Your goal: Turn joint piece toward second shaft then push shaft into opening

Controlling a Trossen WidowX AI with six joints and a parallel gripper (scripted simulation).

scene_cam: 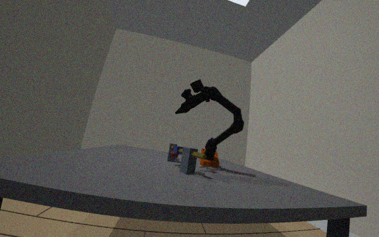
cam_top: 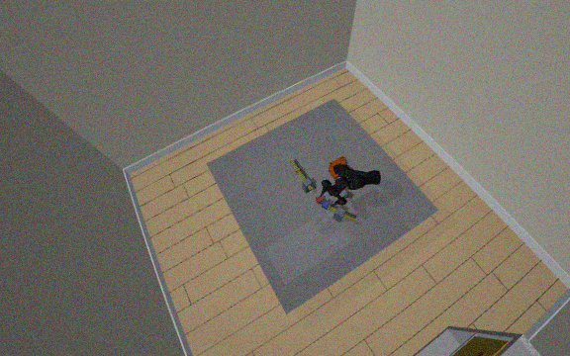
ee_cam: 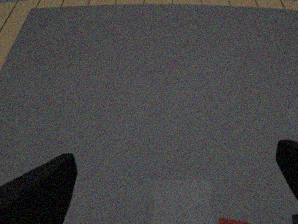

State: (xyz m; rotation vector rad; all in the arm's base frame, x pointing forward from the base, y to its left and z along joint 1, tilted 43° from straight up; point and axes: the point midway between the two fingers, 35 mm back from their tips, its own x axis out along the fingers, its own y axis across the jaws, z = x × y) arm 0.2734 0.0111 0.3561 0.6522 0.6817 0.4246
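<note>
Now: gripper tip 3 cm past the red joint piece, 10 cm to the left of it and 23 cm above it.
</note>
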